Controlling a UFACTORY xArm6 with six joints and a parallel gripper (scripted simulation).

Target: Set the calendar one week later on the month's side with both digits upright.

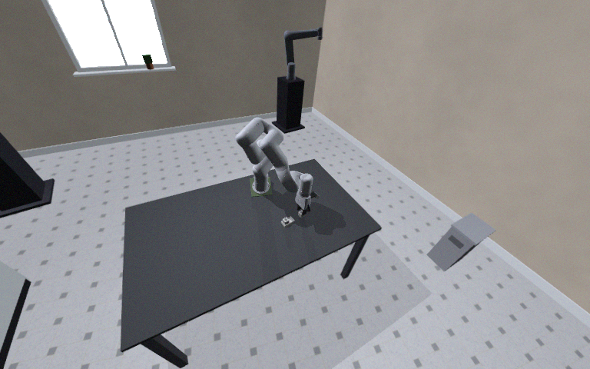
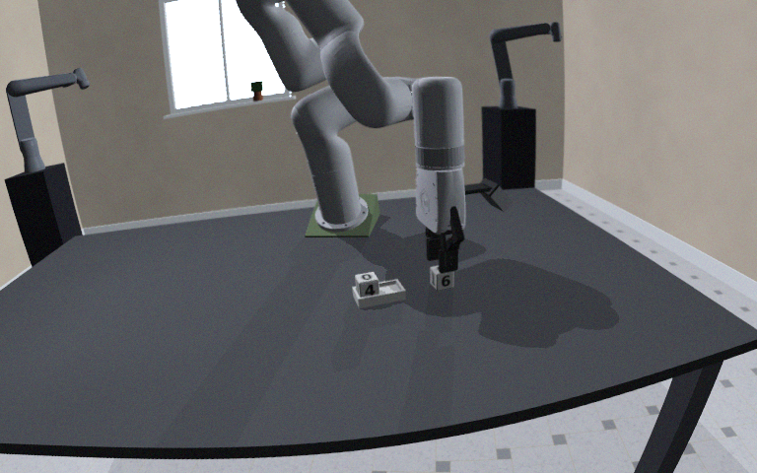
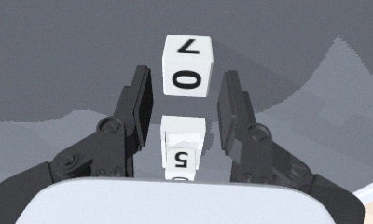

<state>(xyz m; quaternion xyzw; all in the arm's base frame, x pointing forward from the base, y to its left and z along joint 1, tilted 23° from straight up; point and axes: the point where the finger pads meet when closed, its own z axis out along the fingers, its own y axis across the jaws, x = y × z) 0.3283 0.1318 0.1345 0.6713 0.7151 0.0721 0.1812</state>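
Now: hand 11 cm to the left of the white calendar tray and 5 cm above it.
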